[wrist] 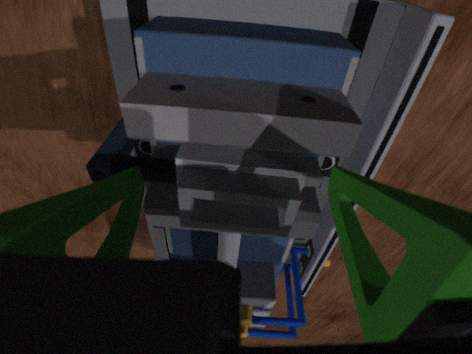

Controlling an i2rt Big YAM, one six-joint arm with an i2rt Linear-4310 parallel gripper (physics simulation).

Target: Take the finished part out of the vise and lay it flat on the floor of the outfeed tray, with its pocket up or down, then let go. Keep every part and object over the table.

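Places are measured from the arm's base along level axes (x back, y right, z up), in metres.
Where they show: gripper, fingertip midpoint: (236, 177).
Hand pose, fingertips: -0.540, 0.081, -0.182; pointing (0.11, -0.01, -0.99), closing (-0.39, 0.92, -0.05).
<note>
Things, the pixels of their top centre, and the offset from my fingertips, as dx, dy, dz. "*": a spot on its surface instead. Level surfaces: height alone.
- finished part, top centre: (237, 214) +0.003, +0.003, +0.021
- vise, top centre: (235, 264) +0.068, +0.029, +0.005
- dark blue bracket, surface spot: (107, 150) * +0.020, -0.066, -0.009
- blue block, surface spot: (245, 60) * -0.043, -0.015, -0.034
- light-grey vise bed edge, surface spot: (400, 110) * -0.054, +0.081, -0.044
- brown wooden table, surface height: dz -0.094
The finished part (240, 189), a grey block with a rectangular recess in the side toward the camera, sits in the vise (240, 120) at the middle of the wrist view. It lies between the wide light-grey jaw with two dark holes and a darker jaw block nearer the camera. Shadow makes its edges hard to read. My gripper (236, 177) is open and empty. Its green fingertips show to the left and right of the part, with a gap on each side. Whether they are level with the part or above it is hard to tell. The outfeed tray does not show.
A dark blue bracket (107, 150) with a black cylinder stands left of the part. Thin blue pipes (299, 295) with brass-coloured ends are at the lower right. A blue block (245, 60) backs the far jaw. The light-grey vise bed edge (400, 110) runs along the right, above the brown wooden table (430, 165).
</note>
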